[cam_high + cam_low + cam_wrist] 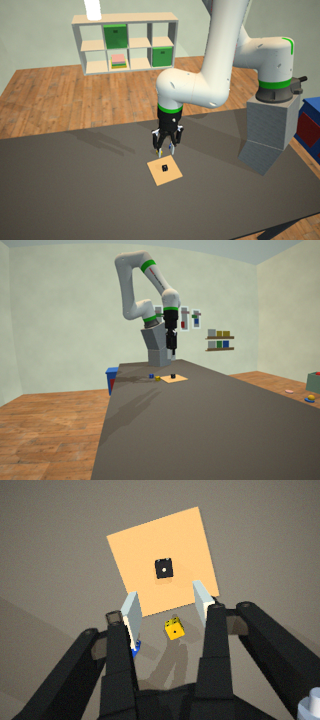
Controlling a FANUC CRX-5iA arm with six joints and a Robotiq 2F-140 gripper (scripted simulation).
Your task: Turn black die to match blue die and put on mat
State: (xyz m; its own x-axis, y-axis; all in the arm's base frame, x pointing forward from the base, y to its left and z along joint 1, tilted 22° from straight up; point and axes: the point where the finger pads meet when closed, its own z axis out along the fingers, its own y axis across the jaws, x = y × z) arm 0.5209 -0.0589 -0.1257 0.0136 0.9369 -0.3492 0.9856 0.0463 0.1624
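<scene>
My gripper is now 14 cm above the black die and 1 cm to the right of it. From my hand the other things lie so: blue die 14 cm below, 12 cm to the right, 8 cm behind; then yellow die 14 cm below, 9 cm to the right; then tan mat 15 cm below, 1 cm to the left.
</scene>
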